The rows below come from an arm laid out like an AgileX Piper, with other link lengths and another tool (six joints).
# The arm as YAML. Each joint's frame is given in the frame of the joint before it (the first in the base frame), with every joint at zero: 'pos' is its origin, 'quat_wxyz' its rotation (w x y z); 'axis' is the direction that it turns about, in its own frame. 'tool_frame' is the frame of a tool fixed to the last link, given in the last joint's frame.
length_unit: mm
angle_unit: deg
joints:
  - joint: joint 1
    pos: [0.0, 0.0, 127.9]
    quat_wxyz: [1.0, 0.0, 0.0, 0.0]
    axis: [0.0, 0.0, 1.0]
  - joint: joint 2
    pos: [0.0, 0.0, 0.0]
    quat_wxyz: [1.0, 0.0, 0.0, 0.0]
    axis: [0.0, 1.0, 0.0]
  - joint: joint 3
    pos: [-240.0, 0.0, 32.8]
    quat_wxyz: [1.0, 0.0, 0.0, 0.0]
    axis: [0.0, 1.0, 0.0]
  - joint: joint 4
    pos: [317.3, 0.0, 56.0]
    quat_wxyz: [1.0, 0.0, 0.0, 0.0]
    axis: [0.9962, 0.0, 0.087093]
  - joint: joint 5
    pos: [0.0, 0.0, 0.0]
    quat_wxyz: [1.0, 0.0, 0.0, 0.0]
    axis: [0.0, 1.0, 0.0]
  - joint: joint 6
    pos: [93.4, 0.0, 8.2]
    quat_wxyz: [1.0, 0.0, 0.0, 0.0]
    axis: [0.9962, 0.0, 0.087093]
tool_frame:
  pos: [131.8, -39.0, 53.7]
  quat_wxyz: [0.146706, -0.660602, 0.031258, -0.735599]
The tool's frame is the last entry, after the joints.
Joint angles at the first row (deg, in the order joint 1, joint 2, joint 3, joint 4, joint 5, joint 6):
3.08 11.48 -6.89 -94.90 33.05 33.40
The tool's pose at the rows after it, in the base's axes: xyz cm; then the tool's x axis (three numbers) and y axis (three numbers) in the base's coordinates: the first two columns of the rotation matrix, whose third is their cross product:
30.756 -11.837 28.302 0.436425 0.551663 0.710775 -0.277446 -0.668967 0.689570
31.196 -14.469 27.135 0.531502 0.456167 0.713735 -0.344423 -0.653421 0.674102
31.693 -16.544 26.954 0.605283 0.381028 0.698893 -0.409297 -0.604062 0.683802
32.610 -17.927 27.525 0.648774 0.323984 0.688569 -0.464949 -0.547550 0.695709
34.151 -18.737 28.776 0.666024 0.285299 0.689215 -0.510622 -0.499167 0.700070
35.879 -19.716 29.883 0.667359 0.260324 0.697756 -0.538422 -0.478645 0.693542
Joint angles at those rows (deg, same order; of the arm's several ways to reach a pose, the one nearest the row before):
3.07 22.11 -9.76 -96.02 39.82 39.75
3.07 32.60 -13.87 -96.02 47.58 45.02
3.07 42.93 -19.15 -96.02 55.12 48.56
3.08 52.55 -25.34 -96.02 61.40 51.22
2.98 61.15 -32.57 -95.92 65.85 52.72
1.44 67.32 -38.98 -95.92 66.52 53.20

